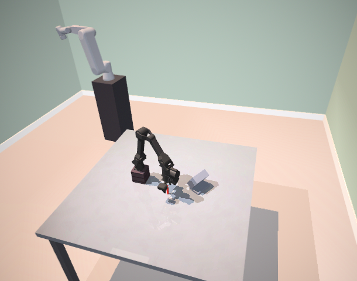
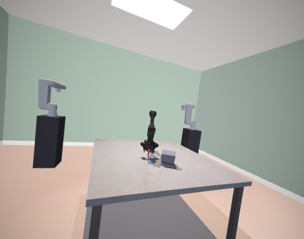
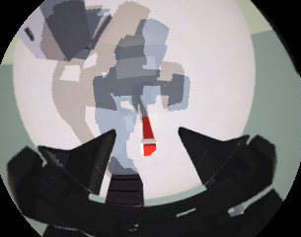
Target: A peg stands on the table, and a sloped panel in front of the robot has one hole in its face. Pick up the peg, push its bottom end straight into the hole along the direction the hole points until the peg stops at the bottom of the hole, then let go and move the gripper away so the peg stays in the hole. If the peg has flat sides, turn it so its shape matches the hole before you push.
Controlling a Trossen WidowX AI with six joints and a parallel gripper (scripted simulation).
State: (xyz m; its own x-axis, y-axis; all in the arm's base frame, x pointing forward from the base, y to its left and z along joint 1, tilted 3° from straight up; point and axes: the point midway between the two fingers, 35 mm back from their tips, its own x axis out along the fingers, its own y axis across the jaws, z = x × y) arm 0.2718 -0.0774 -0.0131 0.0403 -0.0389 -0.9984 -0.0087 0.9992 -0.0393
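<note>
The red peg is 10 mm above my gripper tip. The rest, counted from my gripper tip: sloped grey panel 180 mm ahead, 150 mm to the left, 30 mm above.
</note>
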